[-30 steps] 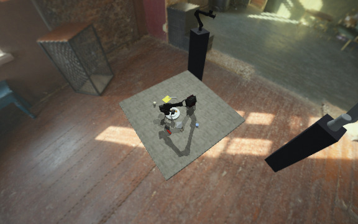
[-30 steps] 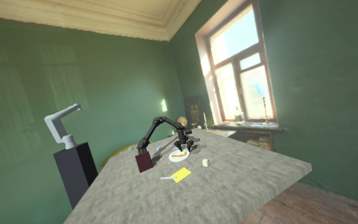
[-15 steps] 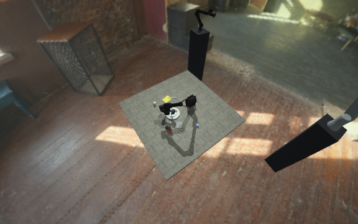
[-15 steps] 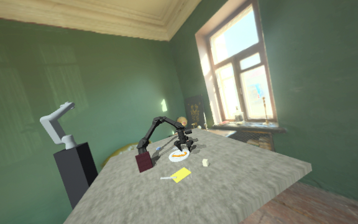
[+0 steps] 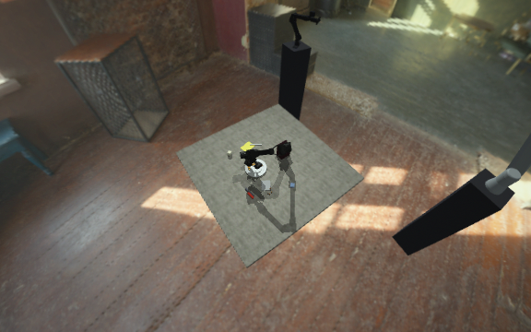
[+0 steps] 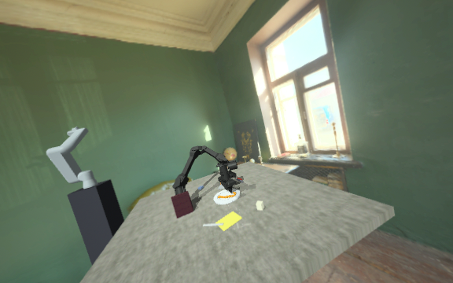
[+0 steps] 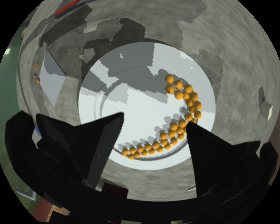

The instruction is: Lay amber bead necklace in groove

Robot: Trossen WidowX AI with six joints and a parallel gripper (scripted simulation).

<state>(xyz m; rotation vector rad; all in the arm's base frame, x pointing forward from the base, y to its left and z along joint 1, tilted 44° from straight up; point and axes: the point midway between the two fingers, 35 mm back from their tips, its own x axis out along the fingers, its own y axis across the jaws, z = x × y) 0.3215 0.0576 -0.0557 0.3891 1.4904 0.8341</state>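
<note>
My gripper tip is now 3 cm above the board, 2 cm past it and 1 cm to the right of it. The rest, counted from my gripper tip: red tool (22 cm to the left, 15 cm ahead, 3 cm below); then grey square (21 cm to the left, 3 cm below, 1 cm behind); then yellow card (26 cm to the right, 7 cm behind, 3 cm below).
</note>
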